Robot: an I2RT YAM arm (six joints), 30 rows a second.
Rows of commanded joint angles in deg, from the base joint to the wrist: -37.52 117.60 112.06 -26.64 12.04 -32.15; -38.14 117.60 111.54 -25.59 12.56 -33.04; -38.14 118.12 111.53 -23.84 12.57 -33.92; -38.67 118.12 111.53 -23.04 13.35 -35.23; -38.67 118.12 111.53 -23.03 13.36 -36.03; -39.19 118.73 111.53 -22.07 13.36 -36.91; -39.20 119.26 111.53 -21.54 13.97 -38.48; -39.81 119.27 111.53 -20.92 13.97 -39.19; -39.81 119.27 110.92 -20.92 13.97 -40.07; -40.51 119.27 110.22 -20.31 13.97 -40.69; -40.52 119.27 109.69 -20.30 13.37 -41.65; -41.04 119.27 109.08 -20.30 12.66 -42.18; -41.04 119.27 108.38 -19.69 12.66 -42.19; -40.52 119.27 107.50 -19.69 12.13 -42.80; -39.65 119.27 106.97 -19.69 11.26 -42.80; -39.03 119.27 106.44 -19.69 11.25 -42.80
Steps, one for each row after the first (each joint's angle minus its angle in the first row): -0.62 0.00 -0.52 1.05 0.52 -0.89; -0.62 0.52 -0.53 2.80 0.53 -1.77; -1.15 0.52 -0.53 3.60 1.31 -3.08; -1.15 0.52 -0.53 3.61 1.32 -3.88; -1.67 1.13 -0.53 4.57 1.32 -4.76; -1.68 1.66 -0.53 5.10 1.93 -6.33; -2.29 1.67 -0.53 5.72 1.93 -7.04; -2.29 1.67 -1.14 5.72 1.93 -7.92; -2.99 1.67 -1.84 6.33 1.93 -8.54; -3.00 1.67 -2.37 6.34 1.33 -9.50; -3.52 1.67 -2.98 6.34 0.62 -10.03; -3.52 1.67 -3.68 6.95 0.62 -10.04; -3.00 1.67 -4.56 6.95 0.09 -10.65; -2.13 1.67 -5.09 6.95 -0.78 -10.65; -1.51 1.67 -5.62 6.95 -0.79 -10.65
